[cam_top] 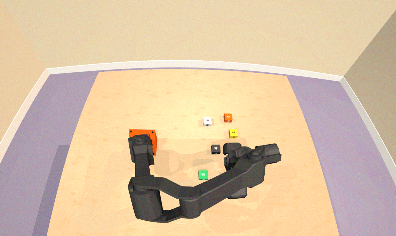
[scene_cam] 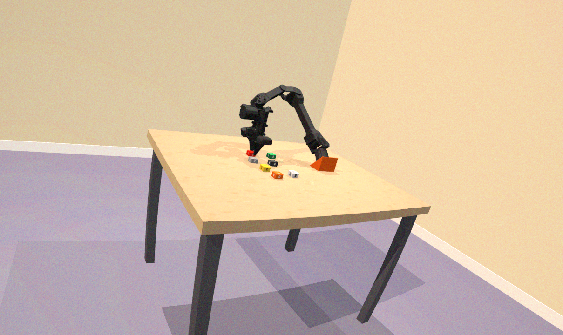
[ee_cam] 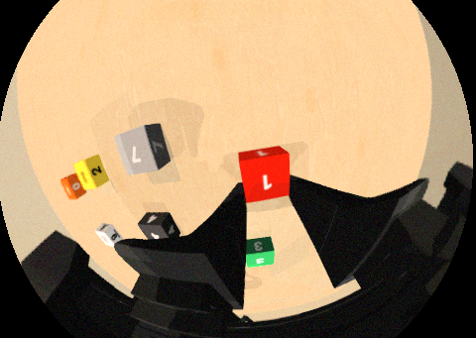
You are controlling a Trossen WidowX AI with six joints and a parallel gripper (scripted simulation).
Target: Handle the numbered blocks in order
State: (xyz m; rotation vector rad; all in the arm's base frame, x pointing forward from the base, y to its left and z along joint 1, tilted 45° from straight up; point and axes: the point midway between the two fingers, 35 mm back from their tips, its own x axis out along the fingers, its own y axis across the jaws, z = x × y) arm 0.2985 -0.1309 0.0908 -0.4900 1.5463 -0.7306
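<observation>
Now: the red block 10 mm ahead of my gripper tip. The rest, counted from my gripper tip: dark block 120 mm to the left, 30 mm behind; green block 90 mm behind, 20 mm to the left; grey block 80 mm to the left, 50 mm ahead.
</observation>
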